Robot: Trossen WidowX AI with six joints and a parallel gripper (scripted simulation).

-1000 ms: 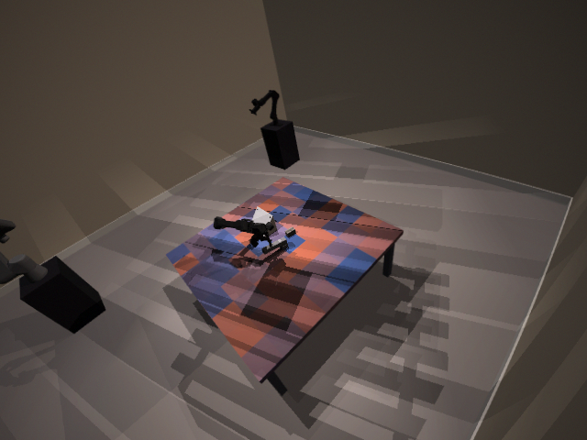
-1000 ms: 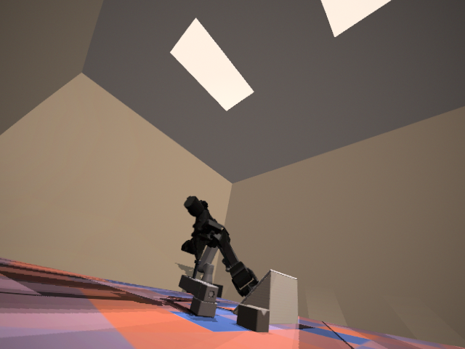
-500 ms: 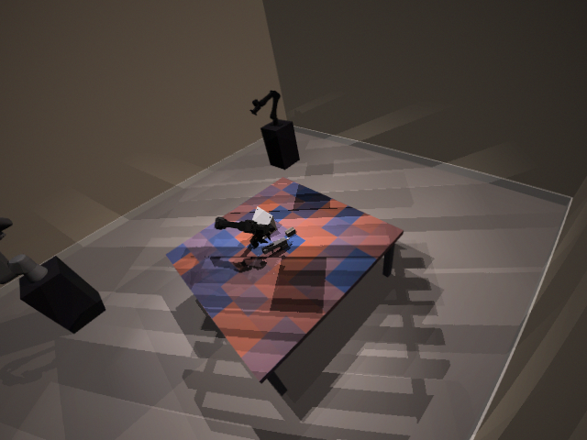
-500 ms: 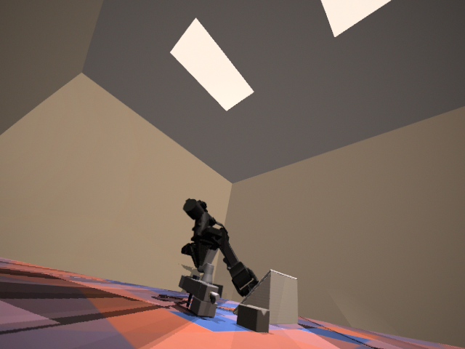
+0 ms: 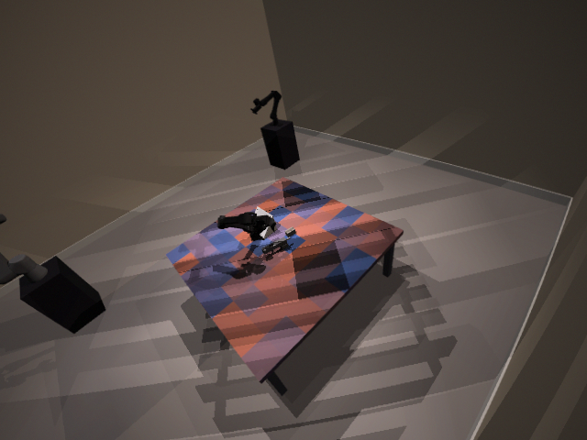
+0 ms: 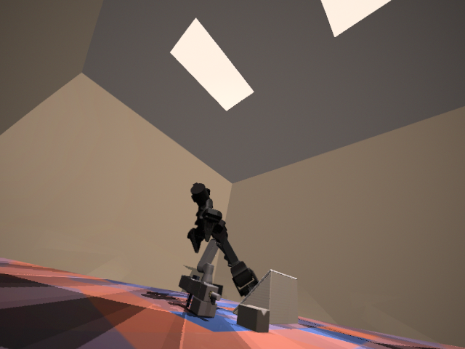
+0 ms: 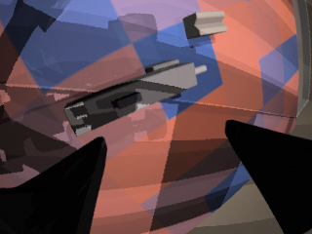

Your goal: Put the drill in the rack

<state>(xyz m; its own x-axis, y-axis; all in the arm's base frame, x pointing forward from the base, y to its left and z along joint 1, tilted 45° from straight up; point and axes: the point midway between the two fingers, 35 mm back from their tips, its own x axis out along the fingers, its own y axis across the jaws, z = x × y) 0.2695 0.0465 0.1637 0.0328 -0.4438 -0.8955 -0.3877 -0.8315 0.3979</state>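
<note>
The drill is 12 cm below my gripper tip, 8 cm to the left of it and 1 cm ahead of it. From my gripper tip the other things lie so: small dark part (12 cm below, 1 cm behind); rack (20 cm to the left, 15 cm below, 3 cm behind).
</note>
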